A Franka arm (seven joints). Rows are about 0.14 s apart.
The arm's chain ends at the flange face. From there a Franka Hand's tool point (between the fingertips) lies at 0.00 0.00 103.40 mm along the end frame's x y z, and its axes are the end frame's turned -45 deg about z.
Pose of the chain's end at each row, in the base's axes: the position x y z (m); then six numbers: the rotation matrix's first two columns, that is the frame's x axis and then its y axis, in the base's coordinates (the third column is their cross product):
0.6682 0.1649 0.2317 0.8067 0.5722 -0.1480 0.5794 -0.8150 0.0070
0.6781 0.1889 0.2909 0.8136 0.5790 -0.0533 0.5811 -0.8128 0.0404
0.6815 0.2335 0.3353 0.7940 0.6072 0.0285 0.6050 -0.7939 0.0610
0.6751 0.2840 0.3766 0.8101 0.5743 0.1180 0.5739 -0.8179 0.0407
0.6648 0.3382 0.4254 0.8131 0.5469 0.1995 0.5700 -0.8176 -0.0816
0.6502 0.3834 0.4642 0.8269 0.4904 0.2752 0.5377 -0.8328 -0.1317
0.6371 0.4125 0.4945 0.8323 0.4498 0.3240 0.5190 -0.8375 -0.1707
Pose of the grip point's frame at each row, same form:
0.6561 0.1554 0.1294 0.1607 0.9809 -0.1096 0.9801 -0.1717 -0.0997
0.6760 0.1823 0.1877 0.1644 0.9842 -0.0663 0.9862 -0.1653 -0.0091
0.6877 0.2303 0.2321 0.1336 0.9907 -0.0230 0.9892 -0.1320 0.0633
0.6875 0.2876 0.2740 0.1670 0.9844 0.0547 0.9786 -0.1723 0.1122
0.6771 0.3568 0.3244 0.1719 0.9648 0.1988 0.9780 -0.1914 0.0834
0.6672 0.4100 0.3657 0.2045 0.9356 0.2877 0.9649 -0.2421 0.1015
0.6572 0.4446 0.3983 0.2215 0.9103 0.3498 0.9555 -0.2741 0.1084

